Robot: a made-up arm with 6 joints.
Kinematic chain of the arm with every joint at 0, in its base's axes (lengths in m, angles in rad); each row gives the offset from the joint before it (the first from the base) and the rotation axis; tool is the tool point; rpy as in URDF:
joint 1: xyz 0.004 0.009 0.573 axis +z
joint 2: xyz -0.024 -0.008 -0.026 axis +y
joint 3: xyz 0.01 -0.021 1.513 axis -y
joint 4: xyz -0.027 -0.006 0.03 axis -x
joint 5: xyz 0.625 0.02 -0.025 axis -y
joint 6: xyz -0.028 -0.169 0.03 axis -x
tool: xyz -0.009 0.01 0.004 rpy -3.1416 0 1.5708
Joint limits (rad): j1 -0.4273..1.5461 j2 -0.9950..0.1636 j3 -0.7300..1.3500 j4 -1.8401..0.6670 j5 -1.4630..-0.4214 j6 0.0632..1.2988
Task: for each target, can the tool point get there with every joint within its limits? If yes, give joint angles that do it. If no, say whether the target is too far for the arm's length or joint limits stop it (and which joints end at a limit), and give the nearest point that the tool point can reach.
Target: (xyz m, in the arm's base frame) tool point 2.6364 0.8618 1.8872
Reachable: no: too far | nearest point 0.8426 0.2807 1.9996 | short by 1.889 m
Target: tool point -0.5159 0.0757 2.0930
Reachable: yes | joints -0.2665 -0.6910 0.1668 -1.4462 -0.6043 0.4014
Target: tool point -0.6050 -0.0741 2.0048
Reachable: yes | joints -0.1506 -0.7768 -0.2207 0.0799 -1.2915 1.0118
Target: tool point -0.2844 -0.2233 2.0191
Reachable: yes | joints 0.2926 -0.6138 -0.1043 -0.8657 -0.7398 0.9501
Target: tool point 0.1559 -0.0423 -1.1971
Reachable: no: joint limits stop it (at a limit: joint 1, joint 2, joint 3, joint 6) | nearest point 0.0279 -0.6811 1.4241 | short by 2.701 m
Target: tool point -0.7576 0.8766 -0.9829
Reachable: no: joint limits stop it (at a limit: joint 1, joint 2, joint 3, joint 4, joint 5, joint 6) | nearest point -0.6410 0.2956 1.4232 | short by 2.478 m
